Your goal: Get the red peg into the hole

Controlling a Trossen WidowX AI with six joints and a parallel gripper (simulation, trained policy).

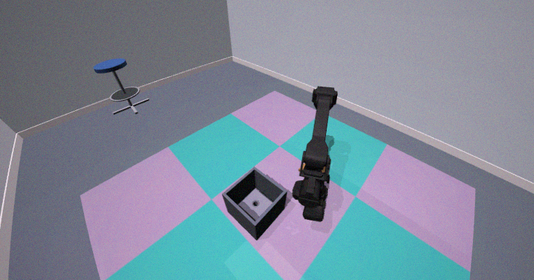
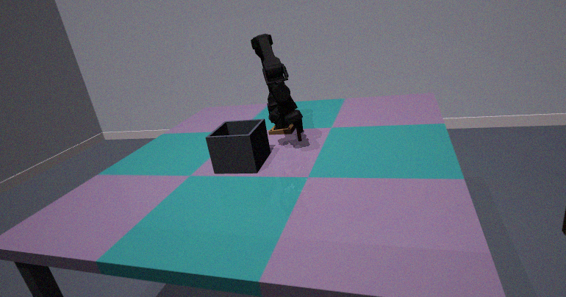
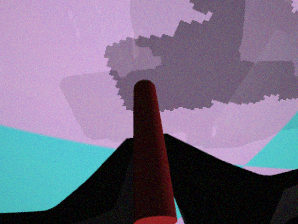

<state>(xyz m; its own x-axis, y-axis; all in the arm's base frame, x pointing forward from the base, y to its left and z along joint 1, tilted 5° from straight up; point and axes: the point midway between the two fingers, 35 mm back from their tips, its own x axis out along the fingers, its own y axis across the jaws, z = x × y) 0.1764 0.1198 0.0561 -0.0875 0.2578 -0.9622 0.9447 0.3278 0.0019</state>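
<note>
My gripper tip is 20 cm to the left of the grey plate, 14 cm short of it and 1 cm above it. Round my gripper tip: red peg 1 cm to the right.
</note>
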